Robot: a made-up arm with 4 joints.
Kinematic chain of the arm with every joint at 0, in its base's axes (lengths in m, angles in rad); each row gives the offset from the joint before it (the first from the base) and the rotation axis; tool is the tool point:
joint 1: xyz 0 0 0.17 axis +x
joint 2: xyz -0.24 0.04 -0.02 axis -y
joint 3: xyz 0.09 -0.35 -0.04 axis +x
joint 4: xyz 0.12 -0.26 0 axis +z
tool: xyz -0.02 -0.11 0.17
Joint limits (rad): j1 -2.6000..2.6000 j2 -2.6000..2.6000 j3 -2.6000..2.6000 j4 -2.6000..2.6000
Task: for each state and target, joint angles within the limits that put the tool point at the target. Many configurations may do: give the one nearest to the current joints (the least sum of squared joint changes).
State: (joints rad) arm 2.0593 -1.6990 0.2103 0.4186
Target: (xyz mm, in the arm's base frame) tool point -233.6 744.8 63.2
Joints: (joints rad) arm 2.6000 -1.7466 0.2050 0.7160
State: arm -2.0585 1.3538 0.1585 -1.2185
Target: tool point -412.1 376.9 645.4
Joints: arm -2.0959 1.5985 -0.1289 -0.8791
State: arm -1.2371 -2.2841 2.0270 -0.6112
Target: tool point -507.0 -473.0 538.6
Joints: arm -0.6416 -2.1152 1.1159 -0.9129
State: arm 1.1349 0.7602 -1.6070 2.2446
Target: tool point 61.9 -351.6 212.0
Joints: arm 0.6830 0.0722 -1.1808 1.8777
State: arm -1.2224 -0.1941 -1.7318 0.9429
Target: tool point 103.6 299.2 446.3
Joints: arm -1.6910 -0.1901 -1.1114 0.9003
